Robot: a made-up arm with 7 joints.
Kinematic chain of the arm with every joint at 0, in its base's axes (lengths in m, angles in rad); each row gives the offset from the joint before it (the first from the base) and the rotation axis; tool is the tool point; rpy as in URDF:
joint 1: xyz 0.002 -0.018 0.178 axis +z
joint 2: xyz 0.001 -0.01 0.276 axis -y
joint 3: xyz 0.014 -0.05 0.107 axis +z
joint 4: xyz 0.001 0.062 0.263 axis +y
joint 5: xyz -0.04 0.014 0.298 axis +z
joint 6: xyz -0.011 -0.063 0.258 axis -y
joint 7: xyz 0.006 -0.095 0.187 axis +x
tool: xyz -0.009 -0.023 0.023 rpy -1.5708 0 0
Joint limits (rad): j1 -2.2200..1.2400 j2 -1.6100..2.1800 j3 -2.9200..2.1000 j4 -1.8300..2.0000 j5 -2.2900..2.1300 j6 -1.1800..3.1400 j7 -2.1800..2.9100
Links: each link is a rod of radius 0.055 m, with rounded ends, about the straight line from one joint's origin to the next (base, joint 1, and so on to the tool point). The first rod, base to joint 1, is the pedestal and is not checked.
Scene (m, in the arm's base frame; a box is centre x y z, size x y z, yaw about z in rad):
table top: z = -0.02
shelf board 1: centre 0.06 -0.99 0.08 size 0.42 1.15 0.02 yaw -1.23
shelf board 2: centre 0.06 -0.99 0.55 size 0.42 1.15 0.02 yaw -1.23
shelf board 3: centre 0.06 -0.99 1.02 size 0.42 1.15 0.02 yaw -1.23
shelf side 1: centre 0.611 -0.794 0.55 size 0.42 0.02 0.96 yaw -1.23
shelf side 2: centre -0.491 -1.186 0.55 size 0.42 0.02 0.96 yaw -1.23
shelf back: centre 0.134 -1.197 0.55 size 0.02 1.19 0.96 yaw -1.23
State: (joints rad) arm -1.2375 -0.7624 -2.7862 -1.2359 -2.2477 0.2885 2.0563
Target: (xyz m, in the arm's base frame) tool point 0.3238 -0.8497 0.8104
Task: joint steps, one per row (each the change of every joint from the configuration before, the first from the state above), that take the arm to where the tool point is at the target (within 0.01 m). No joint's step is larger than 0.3 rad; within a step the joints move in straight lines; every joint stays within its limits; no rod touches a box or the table.
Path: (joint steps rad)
1: -0.0758 0.1492 0.0986 -0.1980 0.2654 0.2967 0.0029
2: -0.0757 0.1493 0.0985 -0.1981 0.2655 0.2966 0.0029
3: -0.0758 0.1492 0.0986 -0.1980 0.2654 0.2967 0.0029
4: 0.0384 0.2980 -0.0088 0.0000 -0.0794 -0.0771 0.0170
5: 0.0383 0.2980 -0.0087 0.0000 -0.0793 -0.0771 0.0170
6: 0.0384 0.2980 -0.0088 0.0000 -0.0794 -0.0772 0.0169
7: 0.0394 -0.2339 -0.0530 0.2077 -0.1494 -0.1594 -0.0114
8: 0.0393 -0.2339 -0.0531 0.2077 -0.1494 -0.1595 -0.0114
9: 0.0394 -0.2339 -0.0530 0.2077 -0.1494 -0.1595 -0.0114
10: 0.0393 -0.2339 -0.0531 0.2077 -0.1494 -0.1594 -0.0114

